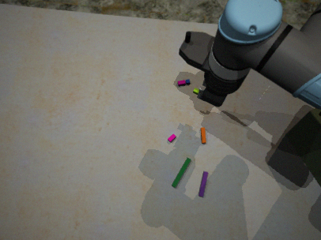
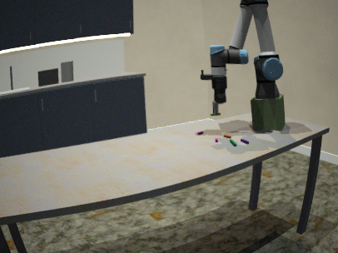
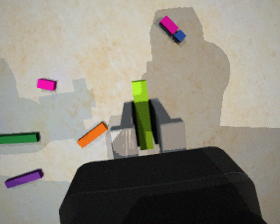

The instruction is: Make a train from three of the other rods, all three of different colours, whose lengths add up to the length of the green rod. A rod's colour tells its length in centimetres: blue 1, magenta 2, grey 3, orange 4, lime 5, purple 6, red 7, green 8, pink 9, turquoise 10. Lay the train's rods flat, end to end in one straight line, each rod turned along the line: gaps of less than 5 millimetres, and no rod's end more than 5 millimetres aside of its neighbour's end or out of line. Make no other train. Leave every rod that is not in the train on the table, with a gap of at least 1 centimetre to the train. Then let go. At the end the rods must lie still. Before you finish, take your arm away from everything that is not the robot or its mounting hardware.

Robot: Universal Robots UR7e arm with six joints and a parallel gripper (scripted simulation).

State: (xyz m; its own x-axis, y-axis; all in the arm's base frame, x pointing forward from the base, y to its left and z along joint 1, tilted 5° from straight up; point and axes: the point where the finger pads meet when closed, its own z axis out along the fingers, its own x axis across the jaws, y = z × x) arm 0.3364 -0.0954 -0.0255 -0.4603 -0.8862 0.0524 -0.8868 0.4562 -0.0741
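Now: hand 3 cm short of the blue rod, 8 cm to the left of it and 11 cm above it. From my hand the other things lie so: orange rod: 1 cm behind, 7 cm to the left, 11 cm below; then green rod: 5 cm ahead, 17 cm to the left, 11 cm below; then lime rod: 1 cm below.
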